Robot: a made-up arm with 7 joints. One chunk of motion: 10 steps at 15 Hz.
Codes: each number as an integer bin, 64 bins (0 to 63) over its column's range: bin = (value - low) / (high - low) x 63, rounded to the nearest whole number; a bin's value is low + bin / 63 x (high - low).
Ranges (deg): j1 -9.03..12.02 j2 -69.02..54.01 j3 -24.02..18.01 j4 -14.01..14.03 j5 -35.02..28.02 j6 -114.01..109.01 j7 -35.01..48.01
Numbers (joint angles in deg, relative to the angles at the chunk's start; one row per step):
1: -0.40 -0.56 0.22 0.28 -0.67 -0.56 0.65
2: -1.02 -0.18 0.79 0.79 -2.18 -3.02 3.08
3: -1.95 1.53 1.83 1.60 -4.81 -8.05 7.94
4: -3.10 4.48 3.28 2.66 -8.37 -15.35 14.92
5: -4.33 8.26 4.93 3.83 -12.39 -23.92 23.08
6: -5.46 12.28 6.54 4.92 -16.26 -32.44 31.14
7: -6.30 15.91 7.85 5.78 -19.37 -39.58 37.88
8: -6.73 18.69 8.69 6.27 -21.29 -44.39 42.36
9: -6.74 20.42 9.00 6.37 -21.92 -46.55 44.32
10: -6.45 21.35 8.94 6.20 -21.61 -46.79 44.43
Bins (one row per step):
1: 26 35 36 32 34 32 27
2: 24 35 37 33 33 31 29
3: 21 36 39 35 30 30 33
4: 18 38 41 37 27 28 38
5: 14 40 43 40 23 25 44
6: 11 42 46 43 19 23 50
7: 8 43 48 44 16 21 55
8: 7 45 49 46 14 20 59
9: 7 46 49 46 13 19 60
10: 8 46 49 45 13 19 60

